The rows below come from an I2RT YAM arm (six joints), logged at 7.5 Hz.
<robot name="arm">
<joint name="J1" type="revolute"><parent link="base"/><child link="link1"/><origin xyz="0 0 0.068"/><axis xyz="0 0 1"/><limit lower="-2.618" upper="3.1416"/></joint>
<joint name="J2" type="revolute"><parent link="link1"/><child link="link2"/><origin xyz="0.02 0.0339 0.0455"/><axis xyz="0 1 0"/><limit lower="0" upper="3.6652"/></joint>
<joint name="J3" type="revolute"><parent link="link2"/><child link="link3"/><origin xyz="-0.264 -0.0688 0"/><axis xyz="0 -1 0"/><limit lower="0" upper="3.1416"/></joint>
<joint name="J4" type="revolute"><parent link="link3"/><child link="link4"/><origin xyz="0.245 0.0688 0.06"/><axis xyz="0 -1 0"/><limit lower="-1.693" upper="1.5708"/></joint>
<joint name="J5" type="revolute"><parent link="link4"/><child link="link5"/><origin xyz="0.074 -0.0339 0.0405"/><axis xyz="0 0 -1"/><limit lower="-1.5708" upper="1.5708"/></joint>
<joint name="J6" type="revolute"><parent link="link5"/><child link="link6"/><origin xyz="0.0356 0 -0.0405"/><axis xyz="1 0 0"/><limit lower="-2.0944" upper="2.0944"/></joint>
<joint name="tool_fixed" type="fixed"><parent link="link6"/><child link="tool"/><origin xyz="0 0 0" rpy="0 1.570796 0"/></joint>
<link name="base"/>
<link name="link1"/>
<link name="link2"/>
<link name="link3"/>
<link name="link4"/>
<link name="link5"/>
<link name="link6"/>
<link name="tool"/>
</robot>
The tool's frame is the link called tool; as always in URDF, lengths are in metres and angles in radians.
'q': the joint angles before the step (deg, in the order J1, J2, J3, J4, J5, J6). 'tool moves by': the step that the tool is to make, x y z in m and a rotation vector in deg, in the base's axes. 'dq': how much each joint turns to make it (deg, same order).
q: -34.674, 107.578, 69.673, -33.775, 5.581, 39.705
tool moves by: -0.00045, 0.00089, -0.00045, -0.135, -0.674, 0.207
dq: 0.045, -0.332, -0.651, 0.957, -0.310, -0.067
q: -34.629, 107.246, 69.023, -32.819, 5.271, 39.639
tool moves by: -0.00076, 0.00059, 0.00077, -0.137, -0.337, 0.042
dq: 0.000, -0.370, -0.357, 0.344, -0.088, -0.014
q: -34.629, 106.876, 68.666, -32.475, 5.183, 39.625
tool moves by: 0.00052, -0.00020, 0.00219, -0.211, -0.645, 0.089
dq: 0.000, -0.287, 0.062, 0.303, -0.212, -0.019
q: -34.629, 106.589, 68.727, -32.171, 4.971, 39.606
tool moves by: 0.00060, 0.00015, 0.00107, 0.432, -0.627, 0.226
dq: 0.000, -0.100, 0.099, 0.069, -0.746, 0.033
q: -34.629, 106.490, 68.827, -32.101, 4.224, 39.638
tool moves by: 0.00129, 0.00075, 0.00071, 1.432, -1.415, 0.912
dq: 0.000, -0.055, 0.062, 0.243, -2.176, -0.163
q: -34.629, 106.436, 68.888, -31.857, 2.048, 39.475
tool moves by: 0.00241, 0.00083, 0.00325, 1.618, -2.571, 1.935
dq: 0.000, -0.340, 0.153, 0.708, -3.303, -0.794
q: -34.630, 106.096, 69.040, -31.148, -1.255, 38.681
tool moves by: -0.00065, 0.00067, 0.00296, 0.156, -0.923, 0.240
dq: -0.041, -0.634, -0.221, 0.258, -0.711, -0.014
